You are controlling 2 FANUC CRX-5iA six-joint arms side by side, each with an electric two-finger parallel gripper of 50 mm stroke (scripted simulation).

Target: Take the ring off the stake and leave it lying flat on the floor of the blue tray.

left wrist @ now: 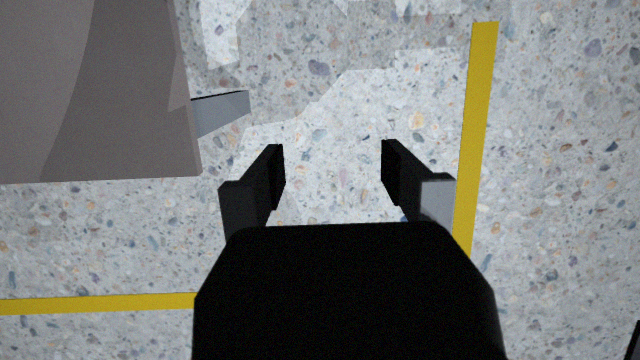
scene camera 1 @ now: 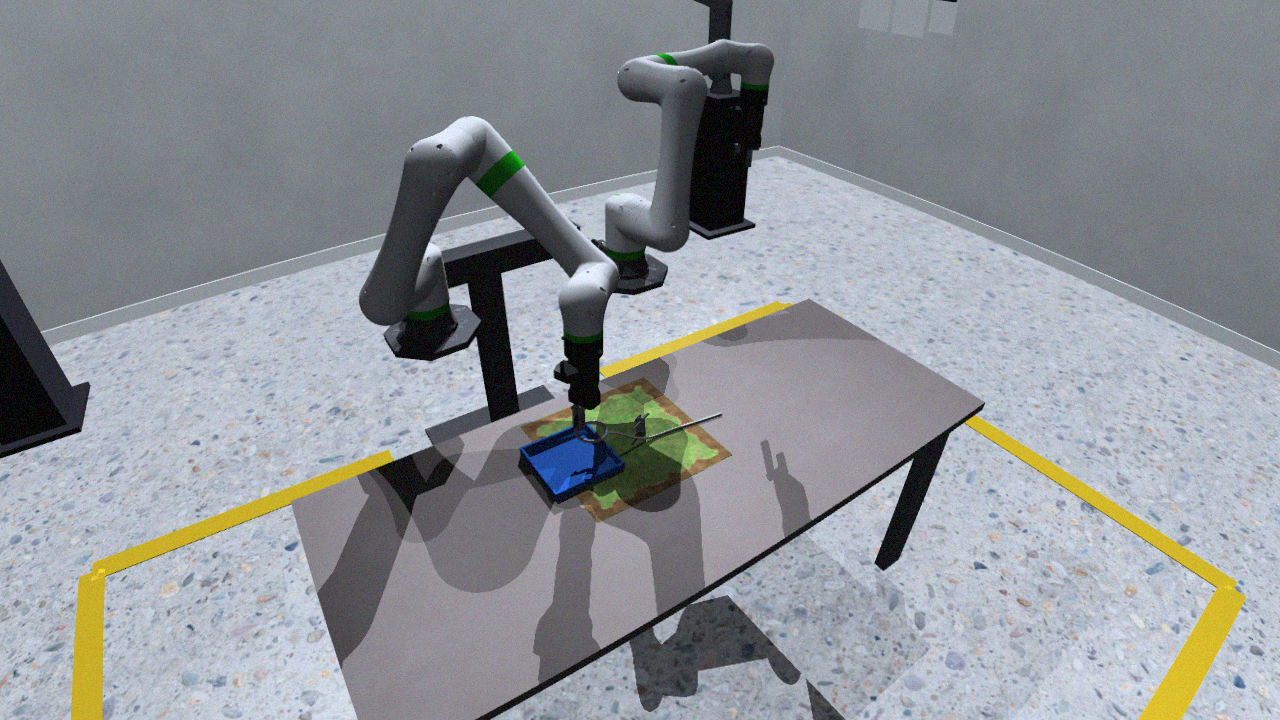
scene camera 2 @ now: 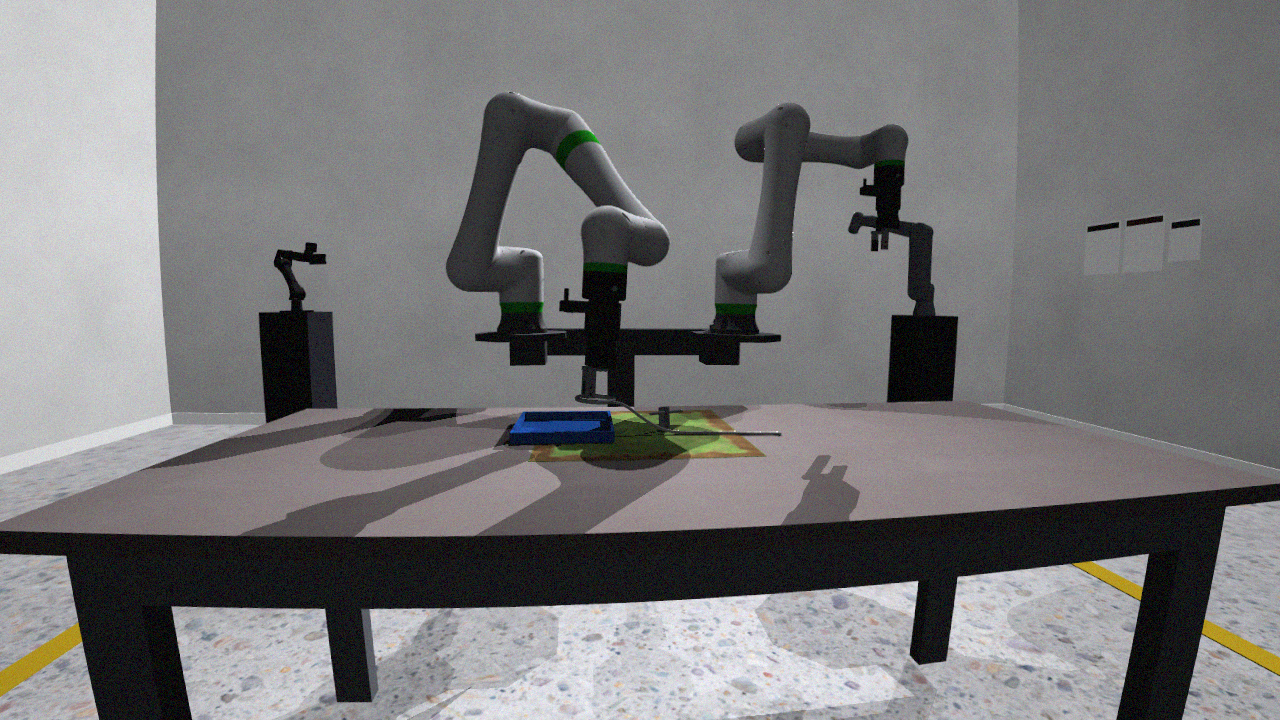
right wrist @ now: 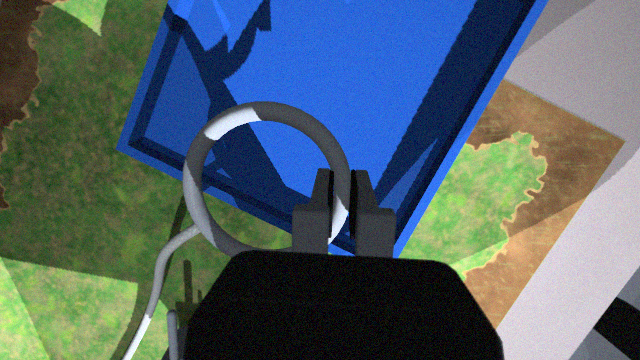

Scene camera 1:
my left gripper: 742,164
my right gripper: 579,427
blue tray: 560,460
